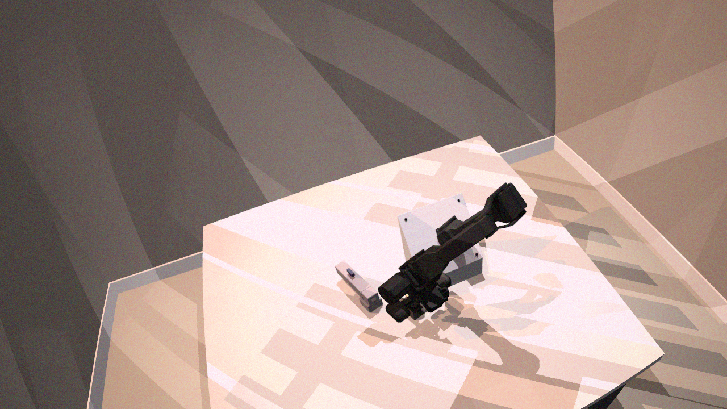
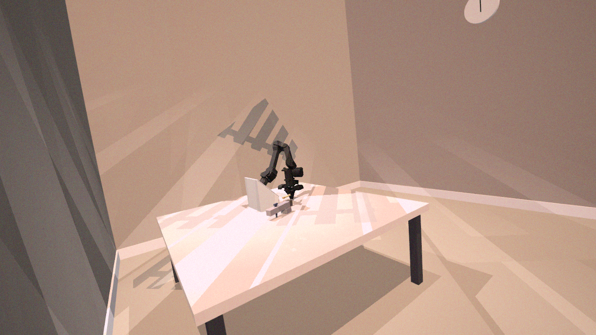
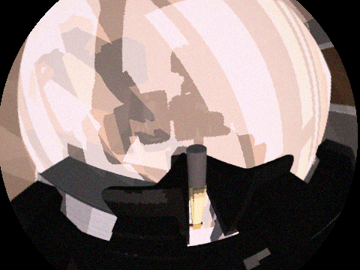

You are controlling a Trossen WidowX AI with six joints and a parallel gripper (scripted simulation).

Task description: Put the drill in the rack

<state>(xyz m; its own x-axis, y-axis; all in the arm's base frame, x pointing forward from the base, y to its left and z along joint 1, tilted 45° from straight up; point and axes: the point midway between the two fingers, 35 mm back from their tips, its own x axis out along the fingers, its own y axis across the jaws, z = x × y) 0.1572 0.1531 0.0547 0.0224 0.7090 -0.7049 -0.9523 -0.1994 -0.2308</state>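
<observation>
Now: gripper tip 40 mm to the left of the drill, 30 mm below it and 10 mm short of it. From my gripper tip the other things lie so: blue key (210 mm to the right, 140 mm ahead, 10 mm above); grey sleeve fixture (190 mm to the right, 130 mm ahead).
</observation>
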